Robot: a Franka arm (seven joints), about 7 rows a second.
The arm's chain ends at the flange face. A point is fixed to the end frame.
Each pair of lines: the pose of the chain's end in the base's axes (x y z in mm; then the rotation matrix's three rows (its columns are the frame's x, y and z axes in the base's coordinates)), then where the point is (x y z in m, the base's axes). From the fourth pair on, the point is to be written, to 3 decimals.
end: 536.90, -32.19, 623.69; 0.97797, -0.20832, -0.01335; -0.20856, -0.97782, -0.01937; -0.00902, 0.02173, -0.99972
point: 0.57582 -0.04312 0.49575
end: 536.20, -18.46, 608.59; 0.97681, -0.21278, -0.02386; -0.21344, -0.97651, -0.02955; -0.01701, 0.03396, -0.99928
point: 0.57374 -0.03089 0.48037
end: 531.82, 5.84, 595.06; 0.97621, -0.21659, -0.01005; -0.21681, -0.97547, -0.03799; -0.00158, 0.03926, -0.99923
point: 0.57109 -0.00781 0.46748
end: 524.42, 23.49, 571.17; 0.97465, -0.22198, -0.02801; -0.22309, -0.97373, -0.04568; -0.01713, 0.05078, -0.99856
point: 0.561 0.009 0.443
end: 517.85, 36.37, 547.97; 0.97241, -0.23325, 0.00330; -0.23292, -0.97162, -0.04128; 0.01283, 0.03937, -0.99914
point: 0.559 0.022 0.421
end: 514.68, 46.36, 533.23; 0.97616, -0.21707, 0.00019; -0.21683, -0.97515, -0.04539; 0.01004, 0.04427, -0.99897
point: 0.555 0.032 0.406
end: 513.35, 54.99, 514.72; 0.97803, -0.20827, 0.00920; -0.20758, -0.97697, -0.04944; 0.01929, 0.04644, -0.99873
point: 0.555 0.040 0.388
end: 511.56, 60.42, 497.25; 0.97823, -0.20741, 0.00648; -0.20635, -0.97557, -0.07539; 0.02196, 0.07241, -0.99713
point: 0.553 0.042 0.371
